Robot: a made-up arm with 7 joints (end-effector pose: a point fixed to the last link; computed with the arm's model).
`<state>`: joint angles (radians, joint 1 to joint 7).
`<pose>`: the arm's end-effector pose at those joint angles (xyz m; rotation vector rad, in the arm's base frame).
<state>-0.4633 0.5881 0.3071 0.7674 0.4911 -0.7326 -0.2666</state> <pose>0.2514 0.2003 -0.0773 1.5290 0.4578 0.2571</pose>
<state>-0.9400 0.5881 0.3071 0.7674 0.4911 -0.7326 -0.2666</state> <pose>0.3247 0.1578 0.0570 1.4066 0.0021 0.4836</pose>
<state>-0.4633 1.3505 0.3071 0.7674 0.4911 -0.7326 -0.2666</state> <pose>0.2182 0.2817 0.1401 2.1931 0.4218 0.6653</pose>
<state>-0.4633 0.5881 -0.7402 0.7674 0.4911 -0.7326 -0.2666</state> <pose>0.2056 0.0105 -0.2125 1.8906 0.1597 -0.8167</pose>
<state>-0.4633 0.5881 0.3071 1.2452 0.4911 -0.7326 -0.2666</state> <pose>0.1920 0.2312 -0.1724 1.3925 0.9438 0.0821</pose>
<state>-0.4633 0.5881 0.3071 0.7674 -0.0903 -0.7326 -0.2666</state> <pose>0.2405 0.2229 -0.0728 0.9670 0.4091 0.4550</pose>
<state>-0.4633 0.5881 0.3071 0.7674 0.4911 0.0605 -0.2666</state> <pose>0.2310 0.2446 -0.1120 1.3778 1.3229 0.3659</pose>
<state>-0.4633 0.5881 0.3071 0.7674 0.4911 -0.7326 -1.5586</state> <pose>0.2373 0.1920 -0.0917 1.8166 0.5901 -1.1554</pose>
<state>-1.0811 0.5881 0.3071 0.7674 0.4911 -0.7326 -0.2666</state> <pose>0.3328 0.1447 0.1019 1.3598 -0.1314 0.5461</pose>
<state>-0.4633 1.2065 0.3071 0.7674 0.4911 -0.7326 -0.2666</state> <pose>0.2268 0.2796 0.0956 2.0699 0.4330 0.5839</pose>
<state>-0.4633 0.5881 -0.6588 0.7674 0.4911 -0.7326 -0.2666</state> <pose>0.2175 0.0216 -0.2021 1.8738 0.1868 -0.7298</pose>
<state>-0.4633 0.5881 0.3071 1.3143 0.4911 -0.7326 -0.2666</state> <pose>0.1800 0.2334 -0.1842 1.3674 1.0123 0.0560</pose>
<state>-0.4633 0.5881 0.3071 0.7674 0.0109 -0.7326 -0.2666</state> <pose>0.2427 0.2190 -0.0726 1.0656 0.4190 0.4236</pose>
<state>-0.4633 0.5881 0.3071 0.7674 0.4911 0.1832 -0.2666</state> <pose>0.2241 0.2497 -0.1161 1.3372 1.4548 0.3803</pose>
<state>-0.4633 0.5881 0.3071 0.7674 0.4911 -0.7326 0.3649</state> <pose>0.2487 0.2072 -0.0688 1.2286 0.3466 0.8784</pose>
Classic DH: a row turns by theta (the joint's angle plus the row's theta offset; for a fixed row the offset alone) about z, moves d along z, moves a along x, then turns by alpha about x. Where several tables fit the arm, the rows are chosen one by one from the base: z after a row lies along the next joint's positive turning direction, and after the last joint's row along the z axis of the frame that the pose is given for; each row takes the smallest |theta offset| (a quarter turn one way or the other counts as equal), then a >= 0, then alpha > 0; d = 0 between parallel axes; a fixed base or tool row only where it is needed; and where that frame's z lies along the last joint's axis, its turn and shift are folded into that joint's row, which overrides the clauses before.
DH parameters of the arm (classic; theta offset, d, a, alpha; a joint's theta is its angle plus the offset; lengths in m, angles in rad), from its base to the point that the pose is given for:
base (fixed): -0.071 0.0973 -0.0122 -1.3004
joint 1: -1.3111 -0.0099 -0.0086 -1.5708
joint 2: 1.2915 -0.0274 -0.0095 1.5708
joint 3: 1.5708 -0.1712 0.0305 -1.5708
joint 4: -1.5708 0.0026 0.0039 -1.5708
joint 5: 0 0.1789 -0.0077 1.5708
joint 6: 1.5708 0.0238 0.0591 1.5708
joint 7: 0.9944 -0.018 0.0122 0.8782
tool (fixed): -0.7842 0.0174 0 0

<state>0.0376 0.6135 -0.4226 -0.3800 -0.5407 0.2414 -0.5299</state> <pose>0.1585 -0.0257 -0.1188 0.7669 0.7143 -0.9828</pose>
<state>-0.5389 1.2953 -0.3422 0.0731 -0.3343 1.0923 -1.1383</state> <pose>0.2366 0.1814 -0.0043 1.1517 1.7829 -0.7310</pose>
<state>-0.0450 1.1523 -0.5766 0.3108 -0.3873 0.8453 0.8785</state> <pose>0.1048 0.2306 -0.1550 2.0170 1.7290 1.1588</pose>
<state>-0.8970 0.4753 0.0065 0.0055 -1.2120 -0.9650 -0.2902</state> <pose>0.2756 0.0671 0.1287 -0.2831 -0.8055 0.0552</pose>
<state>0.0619 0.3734 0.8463 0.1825 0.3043 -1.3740 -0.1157</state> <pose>0.0864 0.2257 -0.0024 1.4019 -0.2102 0.8266</pose>
